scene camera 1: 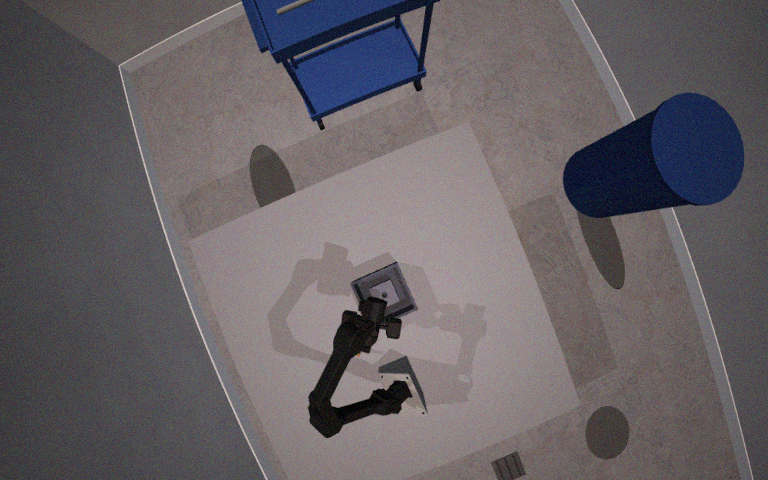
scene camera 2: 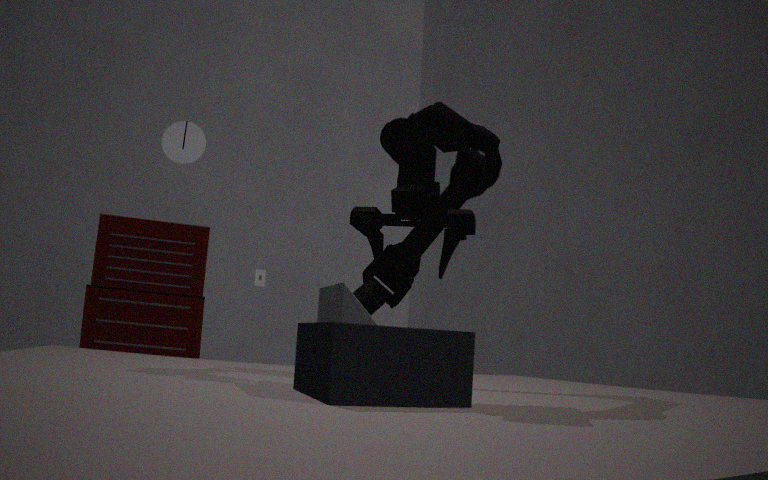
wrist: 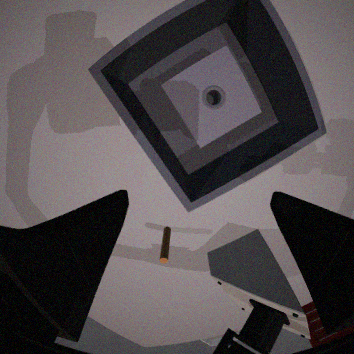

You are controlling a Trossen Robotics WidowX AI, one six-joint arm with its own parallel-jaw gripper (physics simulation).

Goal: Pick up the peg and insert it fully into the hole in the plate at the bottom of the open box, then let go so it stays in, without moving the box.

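Seen in the pictures: gripper, fingertip midpoint: (scene camera 2: 409,276) (wrist: 201,198); arm's base, link origin: (scene camera 1: 403,388) (scene camera 2: 355,309) (wrist: 269,311).
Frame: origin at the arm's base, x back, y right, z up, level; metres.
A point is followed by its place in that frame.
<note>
The peg (wrist: 165,245) {x -0.168, y -0.109, z -0.085 m}, a thin brown rod with an orange end, stands upright on the table between the box and the arm's base. In scene camera 1 a small orange spot of the peg (scene camera 1: 357,354) {x -0.165, y -0.116, z -0.058 m} shows beside the arm; the peg does not show in scene camera 2. The open dark box (scene camera 1: 411,309) {x -0.248, y 0.140, z -0.044 m} (scene camera 2: 396,365) {x -0.427, y 0.077, z -0.087 m} (wrist: 140,134) {x -0.339, y -0.022, z -0.040 m} holds a pale plate (wrist: 235,120) {x -0.294, y 0.077, z -0.080 m} with a round hole (wrist: 214,97). My gripper (scene camera 1: 370,322) {x -0.288, y 0.009, z 0.040 m} (scene camera 2: 410,267) {x -0.288, y 0.009, z 0.040 m} (wrist: 201,198) {x -0.288, y 0.009, z 0.040 m} is open and empty, in the air above the table, near the box's base-facing side. The peg shows between the fingers in the wrist view, well below them.
The grey wedge-shaped base mount (scene camera 1: 396,365) {x -0.062, y 0.001, z -0.077 m} (wrist: 250,265) {x -0.062, y 0.002, z -0.063 m} stands near the peg, with the arm's base on its pale plate. A blue cart (scene camera 1: 356,73) and a blue cylinder (scene camera 1: 696,150) stand beyond the table. A red cabinet (scene camera 2: 147,260) is in the background.
</note>
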